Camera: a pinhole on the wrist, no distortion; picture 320 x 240 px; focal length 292.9 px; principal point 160.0 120.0 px. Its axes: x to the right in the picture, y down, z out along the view. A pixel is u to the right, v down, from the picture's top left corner.
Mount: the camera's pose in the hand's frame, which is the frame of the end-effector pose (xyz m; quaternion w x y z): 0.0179 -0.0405 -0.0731 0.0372 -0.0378 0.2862 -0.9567
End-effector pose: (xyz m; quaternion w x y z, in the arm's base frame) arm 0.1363 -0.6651 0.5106 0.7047 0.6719 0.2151 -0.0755
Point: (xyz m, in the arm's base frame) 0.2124 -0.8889 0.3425
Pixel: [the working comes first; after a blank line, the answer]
In the camera's frame: -0.0518 -0.0798 0.3187

112.4 46.7
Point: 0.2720 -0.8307 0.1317
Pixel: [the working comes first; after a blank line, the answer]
In the camera's frame: -0.1874 0.0897 0.3839

17.0 188.5
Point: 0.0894 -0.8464 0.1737
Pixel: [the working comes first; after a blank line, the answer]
In the camera's frame: -0.0028 0.1216 0.3681

157.8 216.8
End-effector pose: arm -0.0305 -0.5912 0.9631 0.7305 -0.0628 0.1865 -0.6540
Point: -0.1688 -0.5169 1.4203
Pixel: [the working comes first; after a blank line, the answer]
In the camera's frame: 0.2306 -0.0554 0.4707

303.5 85.5
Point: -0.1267 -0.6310 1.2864
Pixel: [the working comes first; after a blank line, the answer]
In the camera's frame: 0.0801 -0.0554 0.3705

223.3 76.2
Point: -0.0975 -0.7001 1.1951
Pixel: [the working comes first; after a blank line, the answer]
In the camera's frame: -0.0144 -0.0565 0.2995

146.0 64.7
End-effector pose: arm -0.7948 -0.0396 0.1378 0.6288 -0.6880 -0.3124 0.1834
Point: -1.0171 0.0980 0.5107
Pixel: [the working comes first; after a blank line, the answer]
In the camera's frame: 0.0864 0.1605 0.4210

220.1 231.6
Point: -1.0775 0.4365 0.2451
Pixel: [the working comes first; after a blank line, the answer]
In the camera's frame: -0.0602 -0.2175 0.5772

129.4 9.6
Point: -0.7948 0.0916 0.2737
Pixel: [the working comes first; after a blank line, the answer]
In the camera's frame: -0.0708 -0.0007 0.1866

48.8 118.9
